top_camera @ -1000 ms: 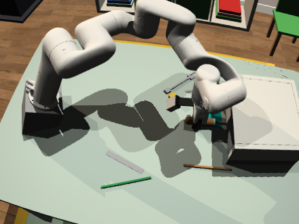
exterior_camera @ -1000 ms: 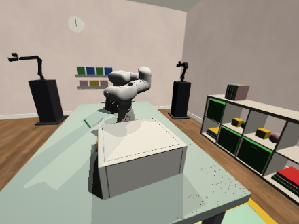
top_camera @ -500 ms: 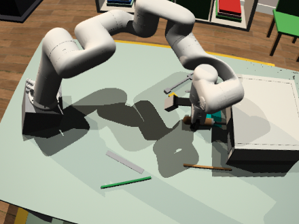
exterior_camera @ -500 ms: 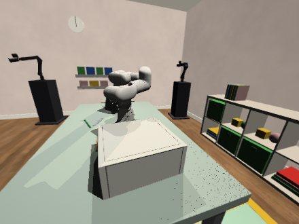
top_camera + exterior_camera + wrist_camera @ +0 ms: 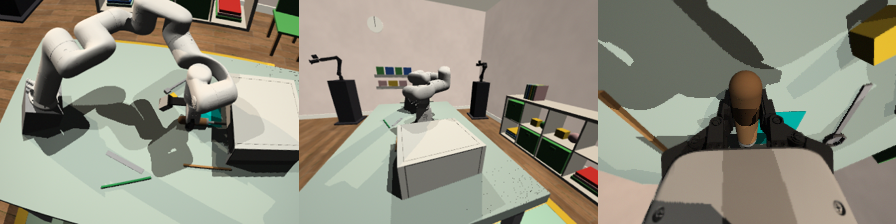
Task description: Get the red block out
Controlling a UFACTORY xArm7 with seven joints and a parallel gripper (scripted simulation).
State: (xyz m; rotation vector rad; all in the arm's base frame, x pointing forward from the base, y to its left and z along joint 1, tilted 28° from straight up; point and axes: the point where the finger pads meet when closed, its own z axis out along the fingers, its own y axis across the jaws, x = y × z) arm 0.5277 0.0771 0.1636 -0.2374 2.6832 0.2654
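Now: the teal square 7 cm ahead of my hand, 6 cm to the left of it and 2 cm below it. The rest, counted from my hand: yellow cube (9 cm behind, 9 cm to the left, 1 cm below); then brown stick (11 cm ahead, 16 cm to the right, 2 cm below); then grey fork-ended tool (8 cm behind, 18 cm to the left, 2 cm below).
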